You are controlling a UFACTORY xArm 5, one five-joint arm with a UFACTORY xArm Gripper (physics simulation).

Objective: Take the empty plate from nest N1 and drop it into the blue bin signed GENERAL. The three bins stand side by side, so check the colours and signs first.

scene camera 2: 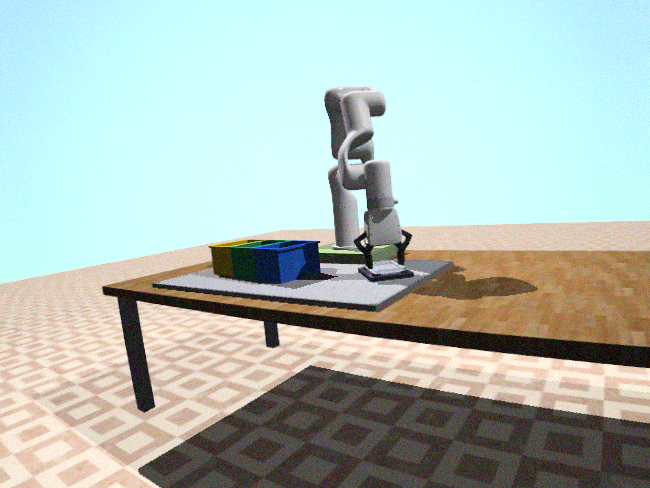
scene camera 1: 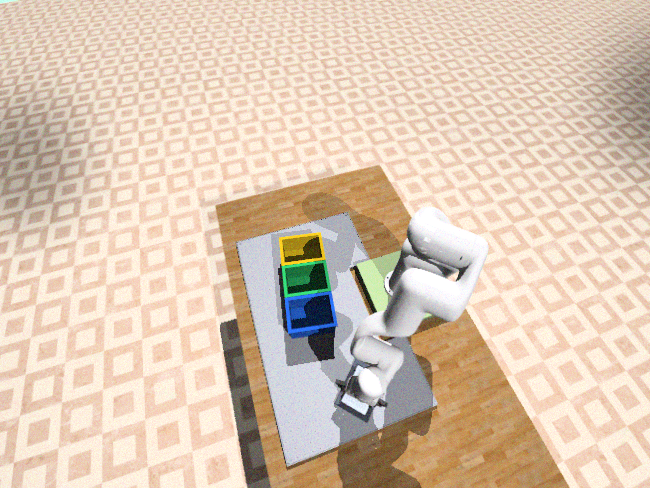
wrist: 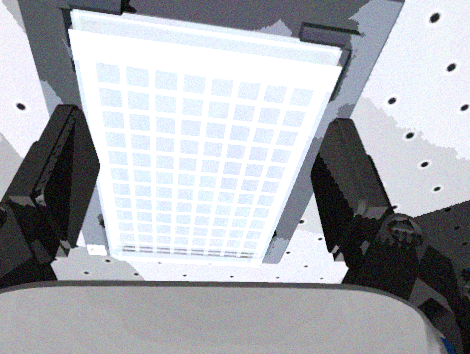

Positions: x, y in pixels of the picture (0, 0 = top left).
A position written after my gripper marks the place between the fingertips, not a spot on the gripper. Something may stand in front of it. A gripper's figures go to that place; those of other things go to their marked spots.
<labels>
My gripper [wrist: 209, 141]: 0.12 m from the lens. A clear plate [wrist: 201, 130] is 0.12 m from the lens.
</labels>
